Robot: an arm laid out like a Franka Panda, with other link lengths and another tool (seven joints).
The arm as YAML. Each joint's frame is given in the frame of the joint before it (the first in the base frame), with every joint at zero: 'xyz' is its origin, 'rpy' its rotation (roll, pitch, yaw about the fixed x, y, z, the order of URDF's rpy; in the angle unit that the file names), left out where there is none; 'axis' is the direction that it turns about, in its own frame. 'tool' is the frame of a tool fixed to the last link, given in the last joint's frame.
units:
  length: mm
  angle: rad
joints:
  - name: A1
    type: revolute
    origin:
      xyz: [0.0, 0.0, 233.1]
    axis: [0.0, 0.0, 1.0]
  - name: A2
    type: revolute
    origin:
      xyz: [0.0, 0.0, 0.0]
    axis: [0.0, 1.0, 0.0]
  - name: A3
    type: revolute
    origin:
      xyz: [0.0, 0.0, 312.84]
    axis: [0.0, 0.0, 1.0]
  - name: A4
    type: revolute
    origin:
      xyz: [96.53, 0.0, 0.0]
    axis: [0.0, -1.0, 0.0]
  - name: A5
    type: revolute
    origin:
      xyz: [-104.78, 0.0, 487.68]
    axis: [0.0, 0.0, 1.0]
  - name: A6
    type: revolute
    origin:
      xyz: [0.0, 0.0, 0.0]
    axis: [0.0, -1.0, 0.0]
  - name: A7
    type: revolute
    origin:
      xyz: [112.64, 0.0, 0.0]
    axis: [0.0, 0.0, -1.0]
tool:
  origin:
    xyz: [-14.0, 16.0, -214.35]
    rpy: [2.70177, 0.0, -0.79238]
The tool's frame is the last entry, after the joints.
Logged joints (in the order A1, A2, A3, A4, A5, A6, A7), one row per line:
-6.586 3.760 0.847 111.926 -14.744 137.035 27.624
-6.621 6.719 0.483 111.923 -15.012 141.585 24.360
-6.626 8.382 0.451 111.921 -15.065 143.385 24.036
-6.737 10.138 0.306 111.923 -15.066 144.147 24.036
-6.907 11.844 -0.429 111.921 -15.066 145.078 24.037
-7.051 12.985 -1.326 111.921 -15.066 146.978 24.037
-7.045 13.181 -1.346 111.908 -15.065 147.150 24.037
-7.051 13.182 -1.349 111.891 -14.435 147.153 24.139
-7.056 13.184 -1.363 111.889 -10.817 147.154 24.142
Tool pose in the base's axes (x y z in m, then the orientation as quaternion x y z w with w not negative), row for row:
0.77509 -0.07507 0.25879 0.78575 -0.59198 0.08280 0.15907
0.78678 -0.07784 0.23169 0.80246 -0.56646 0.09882 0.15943
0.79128 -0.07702 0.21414 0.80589 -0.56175 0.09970 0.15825
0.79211 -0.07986 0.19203 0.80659 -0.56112 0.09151 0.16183
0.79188 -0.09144 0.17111 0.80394 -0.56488 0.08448 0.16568
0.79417 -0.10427 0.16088 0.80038 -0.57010 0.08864 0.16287
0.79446 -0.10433 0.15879 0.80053 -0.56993 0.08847 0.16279
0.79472 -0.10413 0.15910 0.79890 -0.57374 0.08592 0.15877
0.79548 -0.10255 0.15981 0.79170 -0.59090 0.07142 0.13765
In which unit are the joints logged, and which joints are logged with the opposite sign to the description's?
The joints are logged in degrees. Opposite sign: A4.
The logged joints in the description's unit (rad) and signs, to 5 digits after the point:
-0.11495 0.06562 0.01478 -1.95348 -0.25733 2.39171 0.48213
-0.11556 0.11727 0.00843 -1.95342 -0.26201 2.47112 0.42516
-0.11565 0.14629 0.00787 -1.95339 -0.26293 2.50254 0.41951
-0.11758 0.17694 0.00534 -1.95342 -0.26295 2.51584 0.41951
-0.12055 0.20672 -0.00749 -1.95339 -0.26295 2.53209 0.41952
-0.12306 0.22663 -0.02314 -1.95339 -0.26295 2.56525 0.41952
-0.12296 0.23005 -0.02349 -1.95316 -0.26293 2.56825 0.41952
-0.12306 0.23007 -0.02354 -1.95287 -0.25194 2.56830 0.42131
-0.12315 0.23010 -0.02379 -1.95283 -0.18879 2.56832 0.42136

